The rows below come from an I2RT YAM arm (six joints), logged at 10 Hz.
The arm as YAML. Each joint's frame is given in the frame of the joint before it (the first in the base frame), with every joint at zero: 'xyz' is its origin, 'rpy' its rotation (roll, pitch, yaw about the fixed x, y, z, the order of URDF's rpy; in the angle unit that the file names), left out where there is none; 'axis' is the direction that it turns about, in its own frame. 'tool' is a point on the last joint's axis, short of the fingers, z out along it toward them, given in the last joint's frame.
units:
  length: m
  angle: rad
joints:
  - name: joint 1
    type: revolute
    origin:
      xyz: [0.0, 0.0, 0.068]
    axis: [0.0, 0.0, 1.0]
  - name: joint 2
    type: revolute
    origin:
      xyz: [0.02, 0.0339, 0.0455]
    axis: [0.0, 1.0, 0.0]
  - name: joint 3
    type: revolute
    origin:
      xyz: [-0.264, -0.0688, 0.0]
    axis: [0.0, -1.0, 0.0]
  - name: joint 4
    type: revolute
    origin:
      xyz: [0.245, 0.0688, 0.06]
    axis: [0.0, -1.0, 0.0]
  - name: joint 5
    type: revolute
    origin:
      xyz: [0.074, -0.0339, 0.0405]
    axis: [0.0, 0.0, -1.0]
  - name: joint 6
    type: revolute
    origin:
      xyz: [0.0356, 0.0, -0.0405]
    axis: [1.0, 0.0, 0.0]
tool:
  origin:
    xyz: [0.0, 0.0, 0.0]
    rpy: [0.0, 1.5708, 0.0]
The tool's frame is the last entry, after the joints.
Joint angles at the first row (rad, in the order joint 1, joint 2, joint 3, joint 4, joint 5, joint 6):
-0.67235, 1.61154, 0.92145, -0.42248, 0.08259, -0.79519
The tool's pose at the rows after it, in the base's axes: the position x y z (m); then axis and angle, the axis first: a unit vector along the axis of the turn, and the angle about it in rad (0 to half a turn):
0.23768, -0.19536, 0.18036, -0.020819, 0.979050, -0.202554, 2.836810
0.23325, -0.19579, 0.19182, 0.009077, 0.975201, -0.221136, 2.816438
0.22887, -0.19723, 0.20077, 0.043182, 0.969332, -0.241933, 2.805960
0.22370, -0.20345, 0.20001, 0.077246, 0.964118, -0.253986, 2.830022
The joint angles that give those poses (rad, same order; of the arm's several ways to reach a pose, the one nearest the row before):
-0.67540, 1.58715, 0.93520, -0.42171, 0.10891, -0.74559
-0.68263, 1.54707, 0.93521, -0.42365, 0.13448, -0.70095
-0.69104, 1.51654, 0.93518, -0.42135, 0.17262, -0.65251
-0.71317, 1.52037, 0.93556, -0.42170, 0.21267, -0.61513

